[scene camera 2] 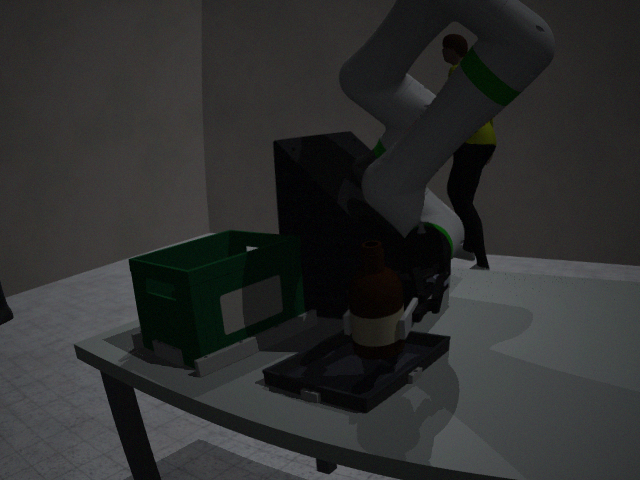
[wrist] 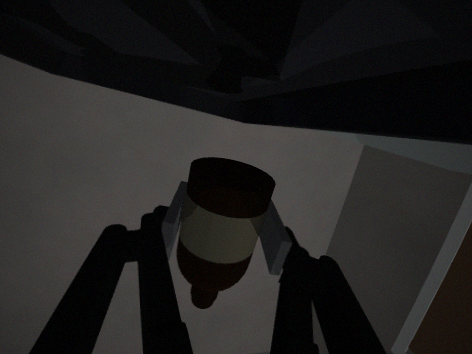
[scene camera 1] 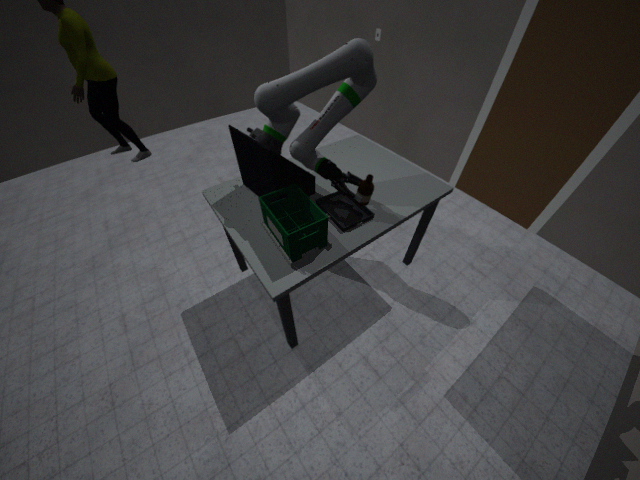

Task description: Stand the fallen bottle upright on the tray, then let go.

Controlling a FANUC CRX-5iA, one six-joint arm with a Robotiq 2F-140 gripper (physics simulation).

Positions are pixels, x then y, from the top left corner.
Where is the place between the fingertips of my gripper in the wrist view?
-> At 223,203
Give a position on a brown bottle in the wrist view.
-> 226,201
